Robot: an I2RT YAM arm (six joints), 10 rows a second.
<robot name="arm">
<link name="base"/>
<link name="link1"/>
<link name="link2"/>
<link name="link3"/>
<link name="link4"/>
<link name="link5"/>
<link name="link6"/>
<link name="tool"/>
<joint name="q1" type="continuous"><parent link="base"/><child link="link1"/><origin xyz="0 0 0.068"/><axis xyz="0 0 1"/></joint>
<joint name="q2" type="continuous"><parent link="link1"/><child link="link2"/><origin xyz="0.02 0.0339 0.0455" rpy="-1.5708 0 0"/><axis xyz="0 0 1"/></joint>
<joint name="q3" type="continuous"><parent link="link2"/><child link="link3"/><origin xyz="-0.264 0 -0.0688" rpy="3.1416 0 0"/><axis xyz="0 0 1"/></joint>
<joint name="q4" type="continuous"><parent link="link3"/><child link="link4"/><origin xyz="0.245 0.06 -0.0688"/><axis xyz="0 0 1"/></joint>
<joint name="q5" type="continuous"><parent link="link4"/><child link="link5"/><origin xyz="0.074 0.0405 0.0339" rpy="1.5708 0 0"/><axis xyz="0 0 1"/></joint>
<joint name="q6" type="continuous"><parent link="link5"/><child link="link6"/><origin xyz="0.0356 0 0.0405" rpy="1.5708 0 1.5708"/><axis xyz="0 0 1"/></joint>
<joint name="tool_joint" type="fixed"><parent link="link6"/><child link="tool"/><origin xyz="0 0 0" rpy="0 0 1.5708"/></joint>
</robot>
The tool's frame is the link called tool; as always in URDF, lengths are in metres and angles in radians. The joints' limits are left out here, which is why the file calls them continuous.
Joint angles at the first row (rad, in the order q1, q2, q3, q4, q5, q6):
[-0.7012, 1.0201, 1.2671, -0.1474, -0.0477, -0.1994]
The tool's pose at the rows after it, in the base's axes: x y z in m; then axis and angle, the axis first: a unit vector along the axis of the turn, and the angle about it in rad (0 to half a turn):
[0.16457 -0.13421 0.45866 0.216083 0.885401 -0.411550 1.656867]
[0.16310 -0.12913 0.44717 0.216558 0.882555 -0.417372 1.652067]
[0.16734 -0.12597 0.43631 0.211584 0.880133 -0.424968 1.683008]
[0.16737 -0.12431 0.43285 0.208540 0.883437 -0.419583 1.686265]
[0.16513 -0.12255 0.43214 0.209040 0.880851 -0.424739 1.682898]
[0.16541 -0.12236 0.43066 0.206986 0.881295 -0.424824 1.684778]
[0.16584 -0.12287 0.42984 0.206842 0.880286 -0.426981 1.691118]
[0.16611 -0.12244 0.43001 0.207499 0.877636 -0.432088 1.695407]
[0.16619 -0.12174 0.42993 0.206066 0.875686 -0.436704 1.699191]
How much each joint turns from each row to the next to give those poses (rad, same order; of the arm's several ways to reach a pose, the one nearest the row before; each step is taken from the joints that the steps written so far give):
[0.0125, -0.0199, -0.0459, 0.0246, 0.0201, 0.0198]
[0.0182, -0.0352, -0.0675, 0.0414, 0.0229, -0.0044]
[0.0323, -0.0093, -0.0415, 0.0139, 0.0461, -0.0277]
[0.0062, -0.0077, -0.0138, -0.0015, -0.0015, 0.0000]
[0.0015, -0.0122, -0.0108, 0.0061, 0.0061, -0.0030]
[0.0016, -0.0016, -0.0061, 0.0031, 0.0000, -0.0031]
[0.0000, 0.0015, -0.0016, 0.0000, 0.0046, -0.0046]
[0.0045, 0.0000, 0.0000, 0.0015, 0.0123, -0.0061]
[0.0046, -0.0015, -0.0015, 0.0016, 0.0092, -0.0077]

